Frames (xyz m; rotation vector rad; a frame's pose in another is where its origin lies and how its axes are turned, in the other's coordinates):
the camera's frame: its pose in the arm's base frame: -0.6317 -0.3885 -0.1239 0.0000 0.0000 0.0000
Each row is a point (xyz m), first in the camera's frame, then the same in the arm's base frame.
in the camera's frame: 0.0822 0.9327 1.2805
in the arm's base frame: -0.5495 0.5442 1.1566
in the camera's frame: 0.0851 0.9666 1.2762
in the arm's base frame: -0.5466 0.5781 1.1523
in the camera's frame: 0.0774 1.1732 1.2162
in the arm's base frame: -0.5543 0.7847 1.0923
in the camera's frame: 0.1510 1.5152 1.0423
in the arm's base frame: -0.4807 1.1267 0.9184
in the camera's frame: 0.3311 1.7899 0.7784
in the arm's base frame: -0.3006 1.4014 0.6545
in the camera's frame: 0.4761 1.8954 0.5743
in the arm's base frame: -0.1556 1.5069 0.4504
